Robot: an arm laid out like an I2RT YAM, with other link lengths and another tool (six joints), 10 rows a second.
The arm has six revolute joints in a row. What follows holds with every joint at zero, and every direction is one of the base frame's.
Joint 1 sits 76.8 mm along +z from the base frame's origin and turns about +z.
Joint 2 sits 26.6 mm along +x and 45.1 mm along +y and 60.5 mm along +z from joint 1 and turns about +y.
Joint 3 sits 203.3 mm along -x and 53 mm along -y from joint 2 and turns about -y.
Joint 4 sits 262.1 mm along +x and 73.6 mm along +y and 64.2 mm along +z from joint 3 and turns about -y.
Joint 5 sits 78.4 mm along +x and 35.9 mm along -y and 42.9 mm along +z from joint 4 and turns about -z.
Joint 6 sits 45.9 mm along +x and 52.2 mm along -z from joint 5 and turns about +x.
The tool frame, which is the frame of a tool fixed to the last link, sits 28 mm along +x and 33 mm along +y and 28 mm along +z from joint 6; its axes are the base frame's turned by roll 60.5, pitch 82.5 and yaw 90 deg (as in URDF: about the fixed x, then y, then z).
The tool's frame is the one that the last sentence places.
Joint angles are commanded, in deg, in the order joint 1, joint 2, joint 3, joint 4, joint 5, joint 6. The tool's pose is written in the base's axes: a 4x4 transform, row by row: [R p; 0 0 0 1], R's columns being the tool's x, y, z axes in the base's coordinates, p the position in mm. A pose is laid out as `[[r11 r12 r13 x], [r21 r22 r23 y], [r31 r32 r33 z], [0 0 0 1]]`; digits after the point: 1 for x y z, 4 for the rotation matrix.
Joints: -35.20, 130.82, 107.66, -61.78, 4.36, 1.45
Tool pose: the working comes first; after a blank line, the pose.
Where each joint sits with the arm in this pose, in the base's axes (m; each line is computed from the numbers above, not from the rounded line before):
joint 1: 0.0000 0.0000 0.0768
joint 2: 0.0477 0.0215 0.1373
joint 3: 0.1258 -0.0984 0.2912
joint 4: 0.3857 -0.1917 0.2471
joint 5: 0.4056 -0.2497 0.1728
joint 6: 0.3644 -0.2249 0.1226
the tool: 0.4074 -0.2184 0.0949

[[-0.7138 0.5953 0.3690 407.4], [0.6934 0.6750 0.2523 -218.4], [-0.0989 0.4359 -0.8945 94.9], [0 0 0 1]]
